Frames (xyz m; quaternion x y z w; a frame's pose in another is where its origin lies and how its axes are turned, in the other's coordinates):
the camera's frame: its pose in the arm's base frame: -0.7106 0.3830 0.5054 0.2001 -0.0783 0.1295 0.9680
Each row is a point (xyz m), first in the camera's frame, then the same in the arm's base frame.
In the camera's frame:
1: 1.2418 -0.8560 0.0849
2: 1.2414 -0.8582 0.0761
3: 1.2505 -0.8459 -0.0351
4: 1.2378 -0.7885 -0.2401
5: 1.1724 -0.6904 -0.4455
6: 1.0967 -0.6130 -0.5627
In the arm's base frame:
1: 0.7073 -0.1379 0.5208
2: 0.7084 -0.1364 0.5119
3: 0.7247 -0.0781 0.4174
4: 0.7169 0.0535 0.2498
5: 0.6473 0.2099 0.0861
6: 0.5649 0.3097 -0.0073

